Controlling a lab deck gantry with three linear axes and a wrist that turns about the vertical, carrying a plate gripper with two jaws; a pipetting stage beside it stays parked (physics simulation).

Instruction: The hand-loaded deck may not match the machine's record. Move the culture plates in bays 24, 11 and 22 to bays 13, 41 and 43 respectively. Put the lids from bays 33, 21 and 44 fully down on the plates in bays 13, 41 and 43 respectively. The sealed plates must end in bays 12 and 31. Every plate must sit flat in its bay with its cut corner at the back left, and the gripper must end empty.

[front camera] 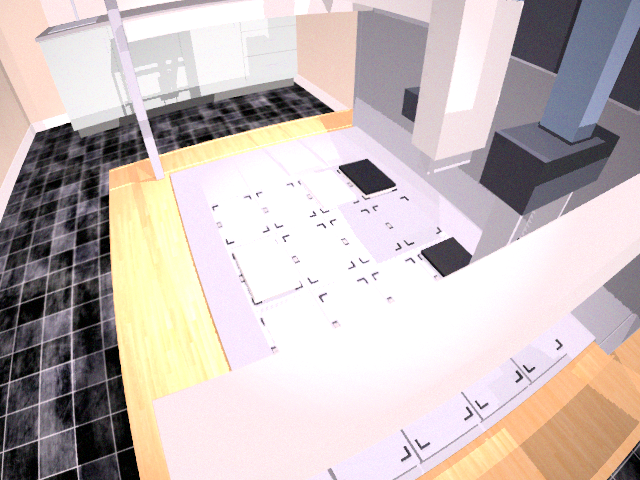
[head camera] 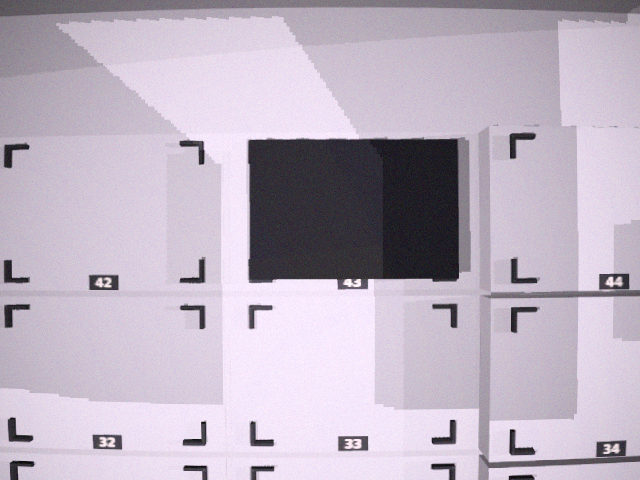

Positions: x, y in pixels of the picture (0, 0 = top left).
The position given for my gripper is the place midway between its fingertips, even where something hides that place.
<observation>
my gripper: front camera 503, 262; not seen in the head camera view (out of frame)
black lid: front camera; head camera
same spot on black lid: [head camera: 319, 208] = [front camera: 451, 257]
</observation>
